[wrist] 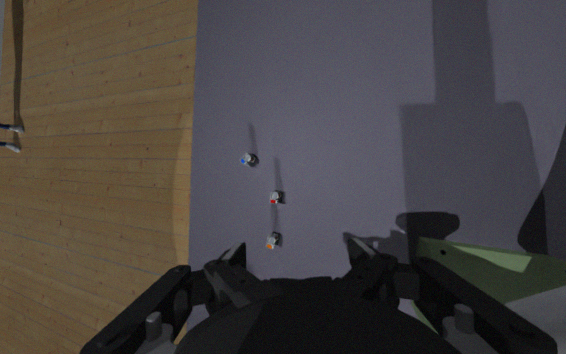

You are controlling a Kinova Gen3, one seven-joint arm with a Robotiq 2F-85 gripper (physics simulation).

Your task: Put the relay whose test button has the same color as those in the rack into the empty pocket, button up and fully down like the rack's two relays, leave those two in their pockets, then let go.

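Frame: origin at the arm's base, x back, y up, z left, level; centimetres.
Seen in the pictures: gripper, fingertip midpoint: (296,252).
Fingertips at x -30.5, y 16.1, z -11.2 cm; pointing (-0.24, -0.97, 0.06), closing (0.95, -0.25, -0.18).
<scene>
Offsets run from my fingertips to a thing's top centre. Level surfaces: height alone.
Three small relays stand apart on the grey table top in the wrist view: one with a blue button @[dx -19.3, dy -24.3, dz -8.3 cm] (247,159) is farthest up, one with a red button @[dx -10.9, dy -24.3, dz -0.1 cm] (275,197) is in the middle, one with an orange button @[dx -10.2, dy -24.3, dz +10.3 cm] (272,241) is lowest, nearest the fingers. My gripper (296,252) is open with nothing between its fingers, high above the table. The rack with its two relays and empty pocket does not show clearly, so the button color there cannot be seen.
A green box-like object (492,270) stands at the lower right, partly behind the right finger. The grey table top @[dy -28.7 cm] (320,100) ends at the left, with a wooden floor (100,175) beyond. Two thin blue-and-white objects show at the far left edge. Arm shadows fall at the right.
</scene>
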